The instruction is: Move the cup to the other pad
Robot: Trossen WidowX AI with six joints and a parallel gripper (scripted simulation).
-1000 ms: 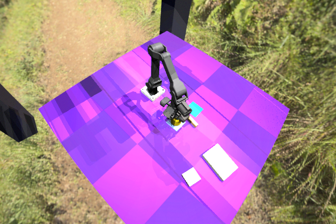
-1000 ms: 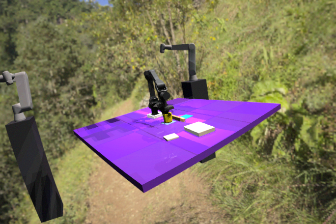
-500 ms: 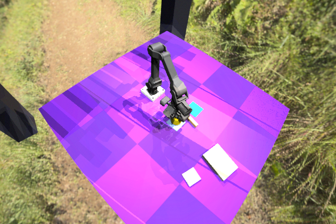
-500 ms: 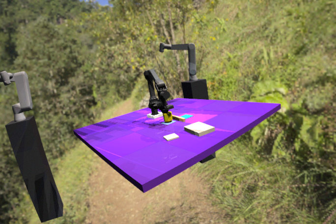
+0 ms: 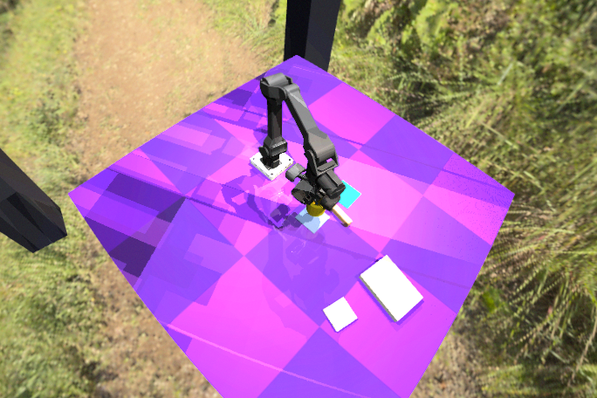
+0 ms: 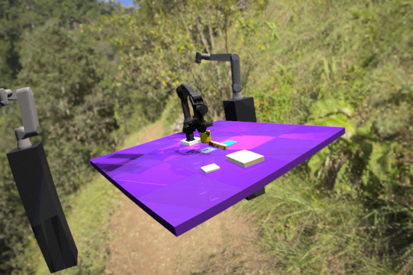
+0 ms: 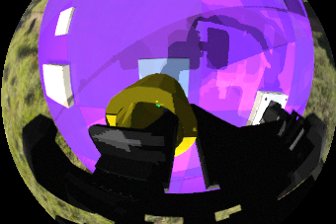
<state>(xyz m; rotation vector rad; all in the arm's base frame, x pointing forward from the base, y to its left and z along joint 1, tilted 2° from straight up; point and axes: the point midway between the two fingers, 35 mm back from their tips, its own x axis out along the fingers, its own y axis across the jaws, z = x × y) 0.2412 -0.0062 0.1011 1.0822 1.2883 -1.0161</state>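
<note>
Right now my gripper tip is 20 mm short of the cyan pad, 170 mm to the right of it and 90 mm above it. Also, from my gripper tip: tan wooden bar 20 mm ahead, 80 mm to the left, 80 mm below; yellow cup 20 mm ahead, 10 mm to the left; light blue pad 30 mm ahead, 90 mm below.
</note>
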